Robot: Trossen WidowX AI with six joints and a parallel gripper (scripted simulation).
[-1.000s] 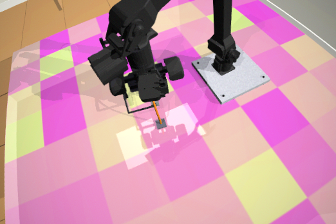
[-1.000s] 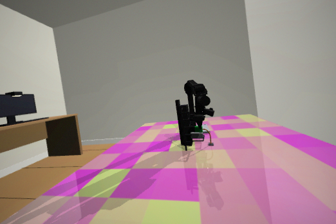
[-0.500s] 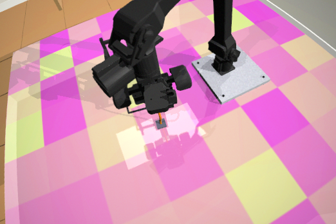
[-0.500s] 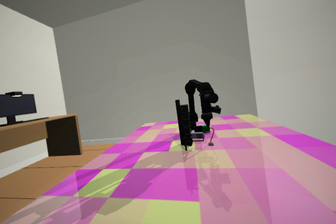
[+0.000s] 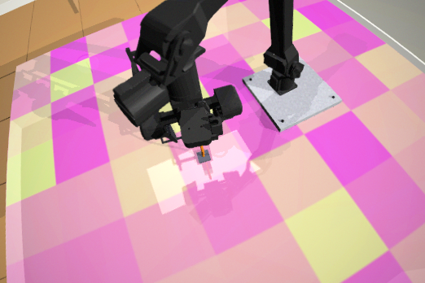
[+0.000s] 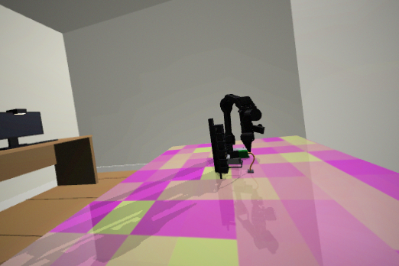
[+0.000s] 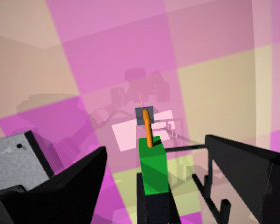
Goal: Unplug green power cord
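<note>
The green plug is 10 mm behind my gripper tip, 50 mm to the right of it and 10 mm below it.
</note>
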